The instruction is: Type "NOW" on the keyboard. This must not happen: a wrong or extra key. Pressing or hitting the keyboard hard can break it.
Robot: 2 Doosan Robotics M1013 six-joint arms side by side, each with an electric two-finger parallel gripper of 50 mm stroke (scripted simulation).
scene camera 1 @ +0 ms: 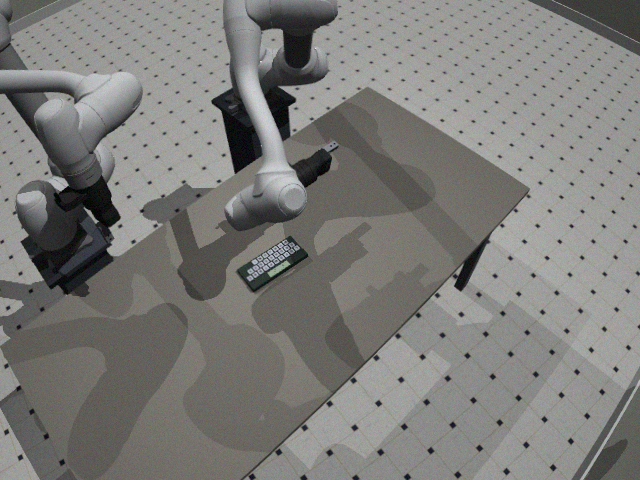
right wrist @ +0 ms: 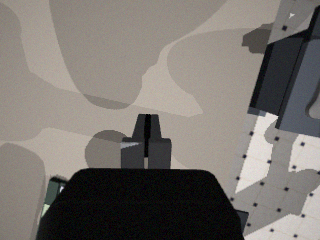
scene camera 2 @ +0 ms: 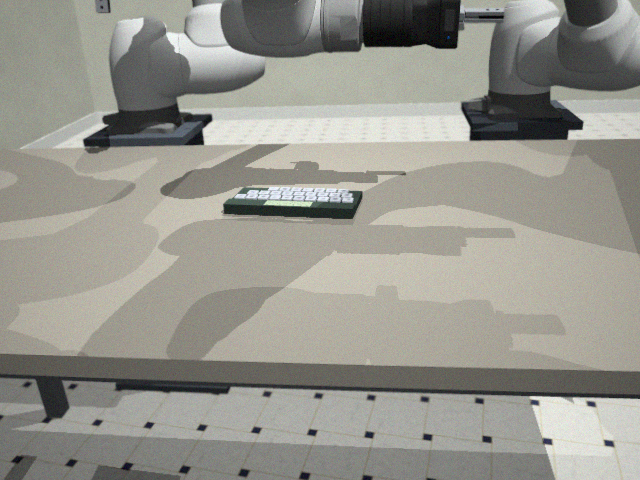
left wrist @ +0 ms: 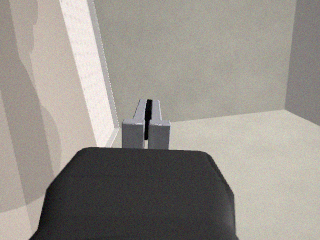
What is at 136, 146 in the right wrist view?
My right gripper.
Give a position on an arm pedestal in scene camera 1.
245, 148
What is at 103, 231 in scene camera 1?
My right gripper.
